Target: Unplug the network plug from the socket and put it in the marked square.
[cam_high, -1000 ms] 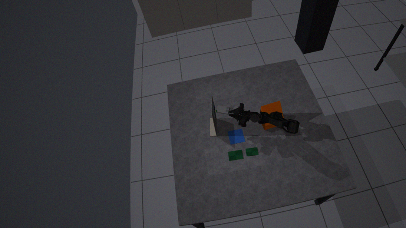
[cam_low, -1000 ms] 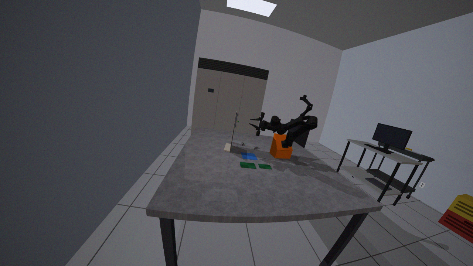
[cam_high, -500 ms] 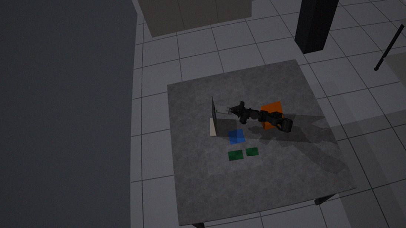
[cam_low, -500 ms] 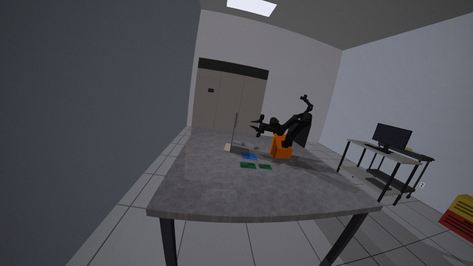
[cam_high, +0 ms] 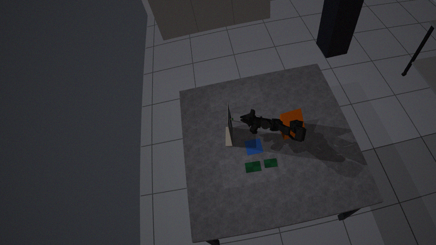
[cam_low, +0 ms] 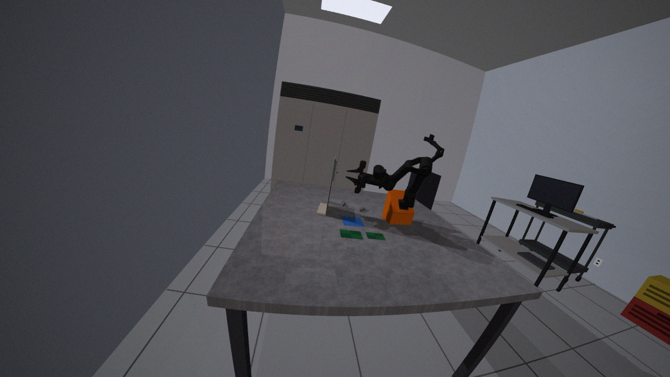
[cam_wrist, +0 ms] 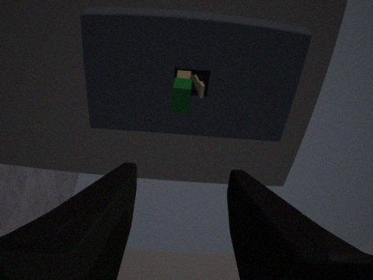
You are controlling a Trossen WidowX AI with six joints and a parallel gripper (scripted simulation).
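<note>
My gripper tip is now 60 mm short of the network plug and 10 mm to the left of it. Also, from my gripper tip: pale tab: 70 mm ahead, 20 mm to the right, 10 mm above; upright panel: 100 mm below, 80 mm ahead, 20 mm to the right; blue marked square: 250 mm below, 110 mm to the left, 60 mm behind.
</note>
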